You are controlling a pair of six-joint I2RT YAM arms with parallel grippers.
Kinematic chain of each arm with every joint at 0, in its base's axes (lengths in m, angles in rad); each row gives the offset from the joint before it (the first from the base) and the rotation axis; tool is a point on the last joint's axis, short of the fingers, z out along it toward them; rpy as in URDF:
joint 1: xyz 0 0 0.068 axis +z
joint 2: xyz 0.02 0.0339 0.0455 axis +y
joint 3: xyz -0.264 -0.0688 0 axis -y
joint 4: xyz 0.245 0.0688 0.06 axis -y
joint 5: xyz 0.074 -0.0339 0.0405 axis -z
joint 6: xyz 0.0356 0 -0.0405 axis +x
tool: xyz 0 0 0 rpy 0 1.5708 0
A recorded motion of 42 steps. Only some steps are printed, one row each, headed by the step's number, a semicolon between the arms.
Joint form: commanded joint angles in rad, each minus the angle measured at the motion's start. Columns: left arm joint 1, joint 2, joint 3, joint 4, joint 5, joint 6; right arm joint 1, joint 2, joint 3, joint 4, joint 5, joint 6.
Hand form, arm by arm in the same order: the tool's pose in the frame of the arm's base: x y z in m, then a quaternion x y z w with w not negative. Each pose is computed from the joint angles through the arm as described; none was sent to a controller.
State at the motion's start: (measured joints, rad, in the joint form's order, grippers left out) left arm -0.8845 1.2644 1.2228 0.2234 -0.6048 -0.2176; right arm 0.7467 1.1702 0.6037 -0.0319 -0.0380 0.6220
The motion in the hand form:
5: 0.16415 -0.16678 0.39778 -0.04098 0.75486 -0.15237 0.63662; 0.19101 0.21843 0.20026 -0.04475 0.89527 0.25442 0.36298
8: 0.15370 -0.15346 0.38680 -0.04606 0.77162 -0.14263 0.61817; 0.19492 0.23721 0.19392 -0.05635 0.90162 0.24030 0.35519
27: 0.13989 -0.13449 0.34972 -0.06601 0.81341 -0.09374 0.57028; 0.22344 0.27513 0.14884 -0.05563 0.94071 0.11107 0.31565
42: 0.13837 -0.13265 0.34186 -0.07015 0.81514 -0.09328 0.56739; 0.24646 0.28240 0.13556 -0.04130 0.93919 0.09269 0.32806
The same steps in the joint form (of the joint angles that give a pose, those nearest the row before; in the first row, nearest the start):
5: -0.0073 -0.2004 -0.1078 -0.4628 -0.0975 -0.1941; 0.1260 0.2307 0.1222 0.0438 0.2056 0.0690
8: -0.0068 -0.2616 -0.1513 -0.5516 -0.1025 -0.2396; 0.1583 0.3165 0.1806 0.0347 0.2292 0.0690
27: -0.0068 -0.3385 -0.2530 -0.7390 -0.1468 -0.3614; 0.1736 0.6240 0.3904 -0.1254 0.3584 0.0779
42: -0.0073 -0.3532 -0.2863 -0.7320 -0.1491 -0.3760; 0.1392 0.7218 0.4568 -0.0936 0.3892 0.0637

